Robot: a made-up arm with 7 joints.
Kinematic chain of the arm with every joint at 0, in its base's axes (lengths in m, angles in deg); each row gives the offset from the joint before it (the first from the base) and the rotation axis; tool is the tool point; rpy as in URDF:
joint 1: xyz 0 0 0.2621 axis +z
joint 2: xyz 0 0 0 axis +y
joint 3: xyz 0 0 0.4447 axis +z
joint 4: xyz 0.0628 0 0 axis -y
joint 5: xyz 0.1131 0 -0.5 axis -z
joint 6: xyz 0 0 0 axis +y
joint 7: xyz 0.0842 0 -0.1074 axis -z
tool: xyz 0 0 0 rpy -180 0 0
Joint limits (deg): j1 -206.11..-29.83 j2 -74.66..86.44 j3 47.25..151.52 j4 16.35..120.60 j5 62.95..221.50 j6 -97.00..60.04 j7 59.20..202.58
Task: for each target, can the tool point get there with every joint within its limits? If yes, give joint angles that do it. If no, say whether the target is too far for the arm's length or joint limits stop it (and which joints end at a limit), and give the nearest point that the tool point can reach.
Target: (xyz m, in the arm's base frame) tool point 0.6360 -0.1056 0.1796
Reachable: yes | joints -73.36 58.36 78.11 57.26 104.08 -7.64 164.58
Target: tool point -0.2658 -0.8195 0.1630
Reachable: yes | joints -152.86 67.74 63.77 91.33 155.07 16.77 83.77
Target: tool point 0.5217 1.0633 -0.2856
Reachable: no: too far | nearest point 0.4137 0.8431 -0.0648 | short by 0.330 m
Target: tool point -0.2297 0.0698 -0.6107
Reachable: no: joint limits stop it (at a limit: joint 1, joint 2, joint 3, joint 6) | nearest point -0.0918 0.3312 -0.2432 | short by 0.472 m
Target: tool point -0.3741 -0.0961 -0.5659
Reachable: no: joint limits stop it (at a limit: joint 1, joint 2, joint 3) | nearest point -0.4437 -0.1884 -0.2244 | short by 0.361 m
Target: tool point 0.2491 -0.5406 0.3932
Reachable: yes | joints -162.37 8.70 105.91 49.14 99.91 5.33 178.62
